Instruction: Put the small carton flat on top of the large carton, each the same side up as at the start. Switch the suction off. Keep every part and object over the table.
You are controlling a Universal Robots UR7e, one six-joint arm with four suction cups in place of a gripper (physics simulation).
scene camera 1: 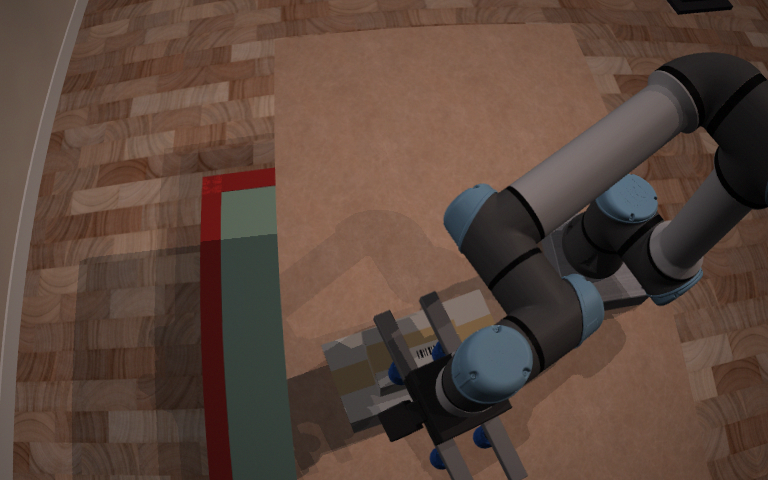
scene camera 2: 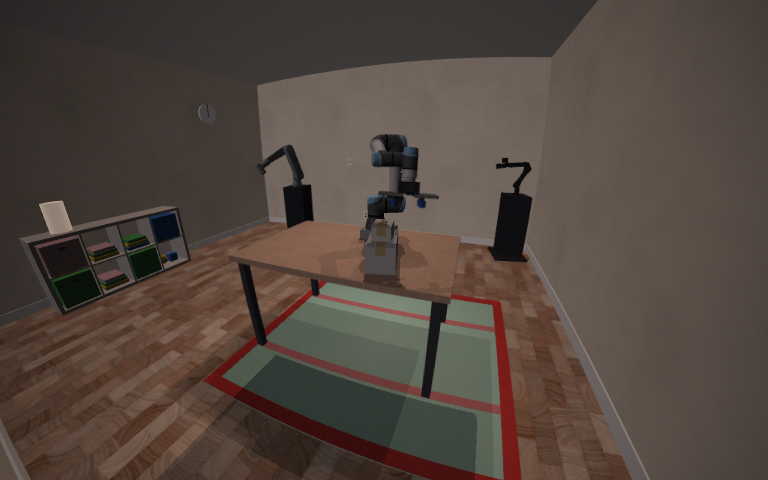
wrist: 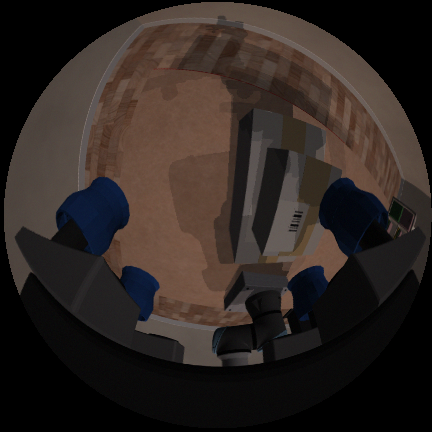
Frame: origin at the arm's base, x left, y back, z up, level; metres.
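Seen in the pictures: hand at its tool point: [scene camera 2: 407,205] [wrist: 224,256]; arm's base at its link origin: [scene camera 1: 593,246] [wrist: 262,299].
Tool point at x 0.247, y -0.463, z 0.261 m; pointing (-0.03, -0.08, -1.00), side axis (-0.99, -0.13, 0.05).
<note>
Offsets run from my tool point to a thing's top centre. Level surfaces: height alone.
The small grey-white carton @[dz -0.097, dx -0.123, dy +0.002 m] [scene camera 1: 419,337] [scene camera 2: 382,229] [wrist: 285,215], with a tan tape band and a barcode label facing up, lies flat on top of the large carton @[dz -0.175, dx -0.125, dy +0.012 m] [scene camera 1: 346,378] [scene camera 2: 380,263] [wrist: 295,132]. The large carton stands flat on the table @[dz -0.326 m] [scene camera 1: 396,113] [scene camera 2: 294,243] [wrist: 175,115]. My four-cup suction gripper [scene camera 1: 439,404] [scene camera 2: 407,202] [wrist: 224,254] is open and holds nothing. It hangs above the cartons with a visible gap, and is shifted to one side of them. In the first scene view it hides part of both cartons.
The arm's base plate [scene camera 1: 623,288] [wrist: 265,280] is on the table near one end of the cartons. A low shelf unit [scene camera 2: 113,221] stands at the left. Two other arms stand on black pedestals [scene camera 2: 298,206] [scene camera 2: 512,226] beyond the table. A green and red rug [scene camera 2: 362,333] lies below.
</note>
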